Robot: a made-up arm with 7 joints. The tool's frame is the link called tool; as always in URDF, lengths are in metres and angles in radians. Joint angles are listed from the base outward.
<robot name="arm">
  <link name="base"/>
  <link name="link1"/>
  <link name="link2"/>
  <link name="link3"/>
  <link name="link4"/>
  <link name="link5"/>
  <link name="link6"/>
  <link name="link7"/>
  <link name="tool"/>
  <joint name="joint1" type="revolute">
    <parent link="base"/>
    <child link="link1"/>
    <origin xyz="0 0 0.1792" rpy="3.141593 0 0"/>
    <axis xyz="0 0 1"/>
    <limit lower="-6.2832" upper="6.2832"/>
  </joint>
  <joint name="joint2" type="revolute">
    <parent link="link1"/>
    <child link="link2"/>
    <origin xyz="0 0.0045 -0.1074" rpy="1.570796 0 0"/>
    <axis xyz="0 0 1"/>
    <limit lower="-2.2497" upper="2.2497"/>
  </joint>
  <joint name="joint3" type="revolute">
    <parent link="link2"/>
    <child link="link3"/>
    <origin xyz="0 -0.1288 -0.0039" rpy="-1.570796 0 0"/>
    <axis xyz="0 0 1"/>
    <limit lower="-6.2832" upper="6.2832"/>
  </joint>
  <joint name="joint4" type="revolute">
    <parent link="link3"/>
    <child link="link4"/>
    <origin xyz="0 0.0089 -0.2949" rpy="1.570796 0 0"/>
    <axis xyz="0 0 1"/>
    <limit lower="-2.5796" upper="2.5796"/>
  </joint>
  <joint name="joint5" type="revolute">
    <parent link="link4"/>
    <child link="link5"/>
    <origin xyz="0 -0.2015 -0.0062" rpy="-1.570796 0 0"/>
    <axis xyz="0 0 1"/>
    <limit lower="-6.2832" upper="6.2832"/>
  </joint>
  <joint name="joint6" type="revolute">
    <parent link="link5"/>
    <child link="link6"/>
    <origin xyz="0 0.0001 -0.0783" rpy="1.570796 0 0"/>
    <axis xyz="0 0 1"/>
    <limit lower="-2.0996" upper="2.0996"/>
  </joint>
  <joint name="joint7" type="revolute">
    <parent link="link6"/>
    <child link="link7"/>
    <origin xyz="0 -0.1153 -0.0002" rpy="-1.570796 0 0"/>
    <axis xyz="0 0 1"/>
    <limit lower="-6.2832" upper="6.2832"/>
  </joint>
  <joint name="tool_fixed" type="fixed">
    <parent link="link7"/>
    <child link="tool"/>
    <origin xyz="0 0 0" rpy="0 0 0"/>
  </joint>
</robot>
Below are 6 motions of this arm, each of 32 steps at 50 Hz.
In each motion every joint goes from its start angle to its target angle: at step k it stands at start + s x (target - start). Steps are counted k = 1, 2, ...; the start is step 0. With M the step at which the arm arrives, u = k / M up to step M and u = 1 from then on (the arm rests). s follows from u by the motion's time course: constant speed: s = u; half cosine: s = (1 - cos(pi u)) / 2; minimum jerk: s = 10 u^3 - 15 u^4 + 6 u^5.
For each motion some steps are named. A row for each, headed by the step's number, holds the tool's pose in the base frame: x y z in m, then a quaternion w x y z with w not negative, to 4 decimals.
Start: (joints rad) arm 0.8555 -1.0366 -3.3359 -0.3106 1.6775 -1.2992 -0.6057
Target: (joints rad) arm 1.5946 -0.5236 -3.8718 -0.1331 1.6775 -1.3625 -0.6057
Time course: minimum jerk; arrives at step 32
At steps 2, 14, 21, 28, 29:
2: -0.4382 0.3752 0.7422 0.2382 0.4624 0.6578 0.5448
14: -0.2651 0.4025 0.8419 0.2015 0.5571 0.6346 0.4962
21: -0.1151 0.3491 0.9227 0.1507 0.6305 0.5889 0.4827
28: -0.0582 0.2946 0.9563 0.1239 0.6580 0.5572 0.4911
29: -0.0563 0.2920 0.9576 0.1228 0.6590 0.5557 0.4917

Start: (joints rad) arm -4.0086 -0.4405 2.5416 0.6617 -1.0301 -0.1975 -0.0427
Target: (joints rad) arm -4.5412 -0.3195 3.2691 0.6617 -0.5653 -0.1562 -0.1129
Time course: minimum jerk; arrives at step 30
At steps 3, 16, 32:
3: 0.2423 0.4586 0.8667 0.0984 -0.2687 -0.8331 0.4734
16: 0.1697 0.4563 0.8940 0.0254 0.4212 0.7908 -0.4433
32: 0.1211 0.4329 0.9218 0.1034 0.5321 0.7406 -0.3972

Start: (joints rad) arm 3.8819 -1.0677 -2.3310 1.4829 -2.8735 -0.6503 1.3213
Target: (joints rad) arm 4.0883 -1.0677 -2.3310 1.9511 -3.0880 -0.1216 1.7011
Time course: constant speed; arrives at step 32
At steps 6, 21, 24, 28, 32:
6: 0.1094 -0.5088 0.2524 0.9014 -0.1233 0.3771 0.1735
21: 0.0351 -0.4718 0.2209 0.9139 -0.0911 0.3497 0.1851
24: 0.0216 -0.4625 0.2161 0.9156 -0.0865 0.3460 0.1858
28: 0.0044 -0.4492 0.2106 0.9174 -0.0810 0.3423 0.1862
32: -0.0119 -0.4350 0.2061 0.9186 -0.0762 0.3401 0.1860

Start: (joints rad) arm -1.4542 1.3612 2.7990 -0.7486 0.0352 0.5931 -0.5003
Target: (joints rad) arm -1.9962 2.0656 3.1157 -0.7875 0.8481 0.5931 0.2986
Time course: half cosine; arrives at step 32
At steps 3, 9, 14, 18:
3: 0.0025 0.7692 0.2428 0.6359 0.6650 -0.2925 0.2606
9: -0.0638 0.7549 0.1518 0.5977 0.6118 -0.3144 0.4118
14: -0.1477 0.7080 0.0296 0.4945 0.5356 -0.3209 0.6046
18: -0.2089 0.6416 -0.0742 0.3574 0.4678 -0.3043 0.7489

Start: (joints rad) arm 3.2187 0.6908 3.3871 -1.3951 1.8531 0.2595 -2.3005
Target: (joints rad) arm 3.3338 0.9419 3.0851 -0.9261 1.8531 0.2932 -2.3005
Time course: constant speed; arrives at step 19
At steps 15, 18, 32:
15: -0.6899 0.0810 0.4132 0.1773 0.5174 0.1823 0.8171
18: -0.7042 0.0802 0.4145 0.1762 0.5290 0.2033 0.8049
32: -0.7087 0.0804 0.4150 0.1763 0.5329 0.2102 0.8005

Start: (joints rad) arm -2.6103 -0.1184 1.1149 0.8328 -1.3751 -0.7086 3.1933
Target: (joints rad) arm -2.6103 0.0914 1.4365 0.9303 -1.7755 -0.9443 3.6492
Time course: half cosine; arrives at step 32
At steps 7, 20, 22, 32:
7: 0.1800 0.2285 0.9608 0.3472 0.8277 -0.2799 -0.3406
20: 0.1708 0.2552 0.9252 0.4230 0.7163 -0.4132 -0.3704
22: 0.1695 0.2577 0.9198 0.4336 0.6972 -0.4311 -0.3744
32: 0.1659 0.2622 0.9060 0.4596 0.6455 -0.4738 -0.3842

